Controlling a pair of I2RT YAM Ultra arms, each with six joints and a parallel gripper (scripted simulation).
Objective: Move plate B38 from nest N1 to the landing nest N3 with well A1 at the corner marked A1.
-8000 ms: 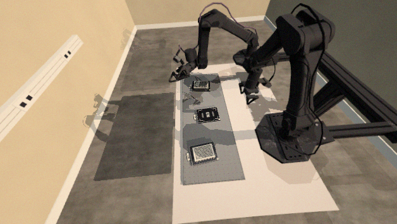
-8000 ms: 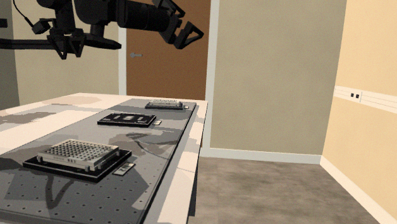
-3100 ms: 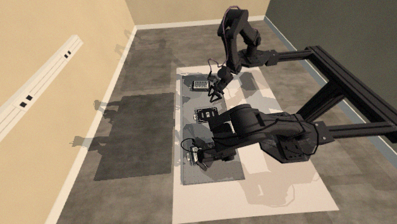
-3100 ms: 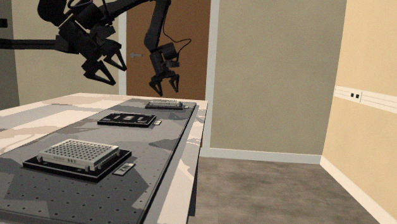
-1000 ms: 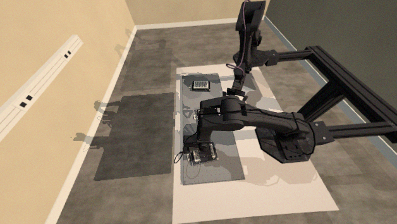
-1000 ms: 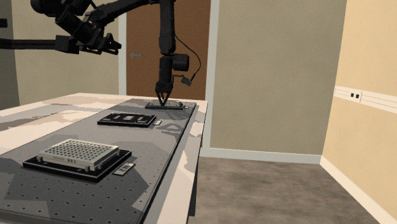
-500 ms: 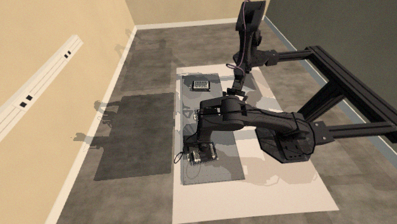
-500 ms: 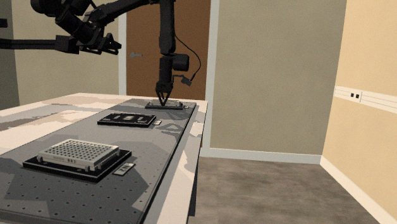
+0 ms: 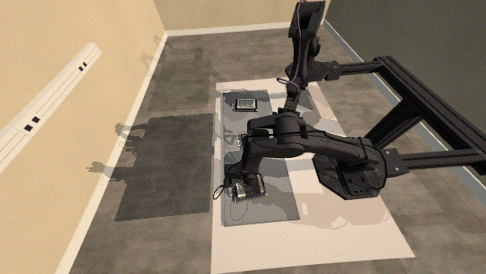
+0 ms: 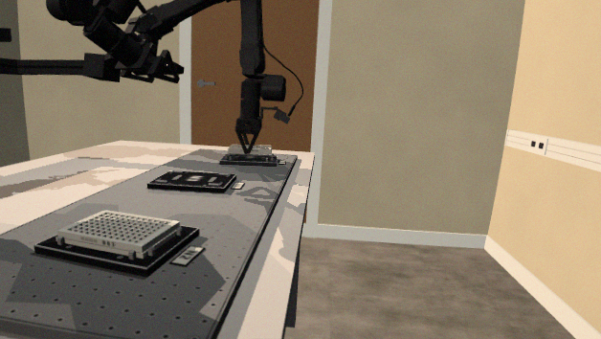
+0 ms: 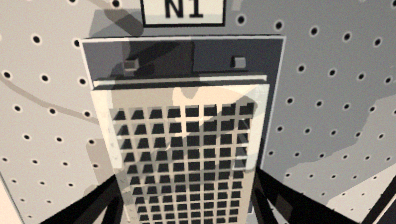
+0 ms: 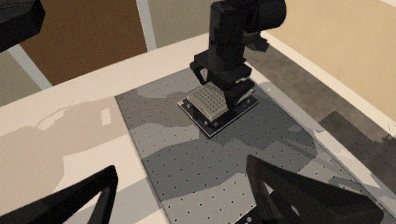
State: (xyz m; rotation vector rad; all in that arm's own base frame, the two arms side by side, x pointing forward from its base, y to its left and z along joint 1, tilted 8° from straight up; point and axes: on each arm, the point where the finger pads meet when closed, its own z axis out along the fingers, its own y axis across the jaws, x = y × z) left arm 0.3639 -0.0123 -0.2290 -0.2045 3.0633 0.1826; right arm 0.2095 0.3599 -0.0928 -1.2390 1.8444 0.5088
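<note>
Right now the grey perforated deck is 30 mm behind my left hand, 310 mm to the right of it and 40 mm below it. From my left hand the other things lie so: plate: 600 mm to the right, 20 mm below.
</note>
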